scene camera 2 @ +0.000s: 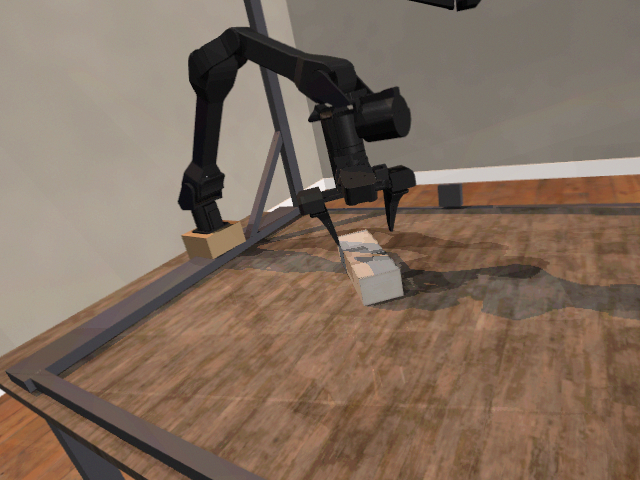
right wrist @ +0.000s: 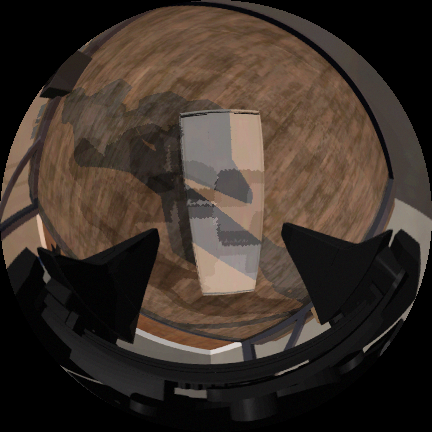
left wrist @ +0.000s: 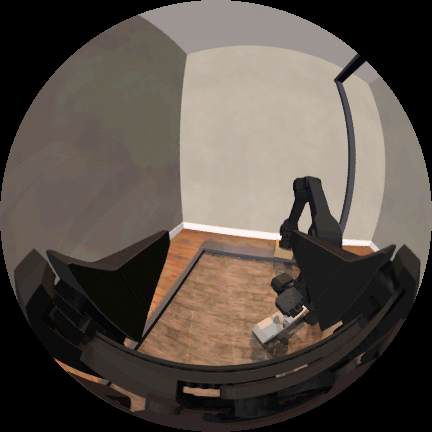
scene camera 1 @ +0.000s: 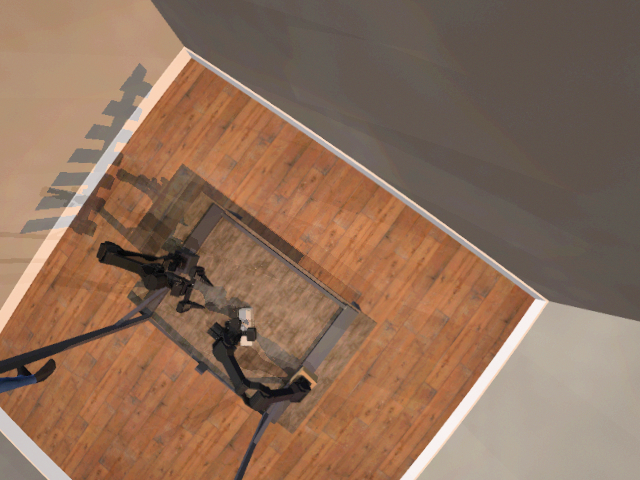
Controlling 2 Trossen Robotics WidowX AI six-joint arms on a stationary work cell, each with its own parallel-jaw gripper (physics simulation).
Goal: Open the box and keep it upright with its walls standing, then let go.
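Where they show: left gripper, fingertip midpoint: (left wrist: 232,236) (scene camera 1: 208,297); right gripper, fingertip midpoint: (scene camera 2: 364,237) (right wrist: 222,232) (scene camera 1: 242,328); left arm's base at its link origin: (scene camera 1: 180,262); right arm's base at its link origin: (scene camera 2: 210,228) (left wrist: 284,244) (scene camera 1: 303,383).
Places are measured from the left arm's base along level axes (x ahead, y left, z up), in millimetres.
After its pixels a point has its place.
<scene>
A long, low white box (scene camera 1: 245,313) @[x 422, y -130, z -32 mm] (scene camera 2: 381,288) @[x 411, y -114, z -57 mm] (left wrist: 267,330) @[x 410, y -135, z -33 mm] (right wrist: 207,140) @[x 411, y -144, z -33 mm] lies flat on the wooden table (scene camera 2: 206,330) @[x 689, y -45, z -79 mm] with its top closed; shadows cross its top. My right gripper (scene camera 1: 235,331) @[x 442, y -199, z -7 mm] (scene camera 2: 364,237) @[x 442, y -199, z -7 mm] (right wrist: 222,232) @[x 442, y -199, z -7 mm] is open and empty, pointing down over the box. Its fingers stand wide to either side of the box's width in the right wrist view. In scene camera 2 one fingertip shows close beside the box's long side; whether they touch is unclear. My left gripper (scene camera 1: 206,297) @[x 351, y 0, z 317 mm] (left wrist: 232,236) @[x 351, y 0, z 317 mm] is open and empty, held above the table, away from the box.
A dark metal frame (scene camera 2: 129,312) (scene camera 1: 289,260) runs along the table's edges. An upright post (scene camera 2: 276,98) @[x 701, y -608, z 238 mm] rises behind the right arm, whose base sits on a tan block (scene camera 2: 217,245) (scene camera 1: 306,378). The left arm (scene camera 1: 121,258) @[x -31, y 17, z 353 mm] reaches in at the left of scene camera 1.
</scene>
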